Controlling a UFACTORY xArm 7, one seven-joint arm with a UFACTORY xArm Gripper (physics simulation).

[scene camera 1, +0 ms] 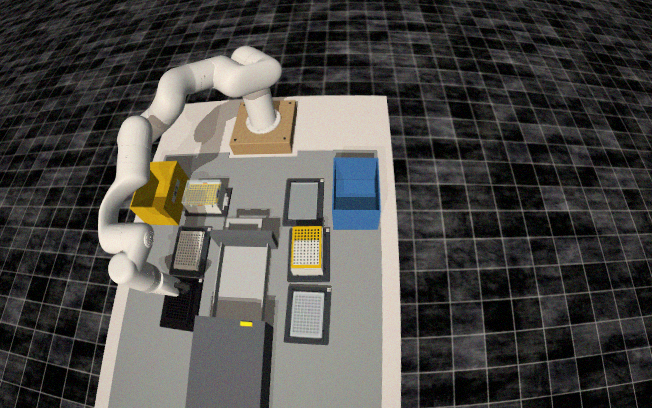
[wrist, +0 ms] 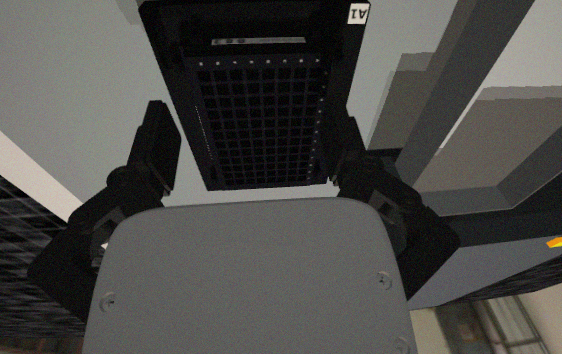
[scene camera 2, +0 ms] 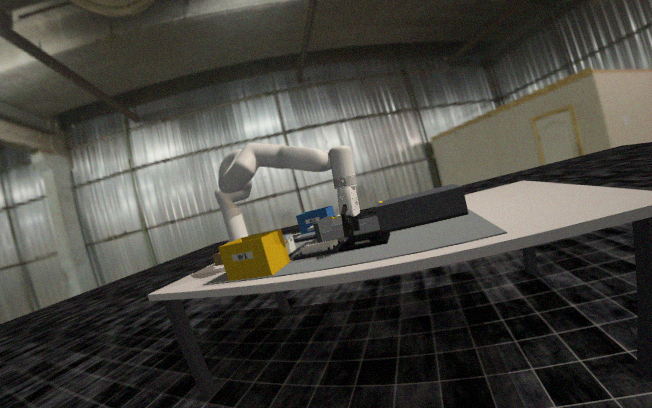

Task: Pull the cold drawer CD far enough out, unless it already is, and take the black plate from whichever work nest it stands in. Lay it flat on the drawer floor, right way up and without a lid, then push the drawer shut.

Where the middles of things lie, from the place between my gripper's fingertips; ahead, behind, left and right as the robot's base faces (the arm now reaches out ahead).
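Black plate [scene camera 1: 178, 309]: 10 mm to the left of my hand, 30 mm ahead of it, 20 mm below it. Yellow-and-white rack [scene camera 1: 307, 256]: 180 mm behind my hand and 370 mm to the left of it.
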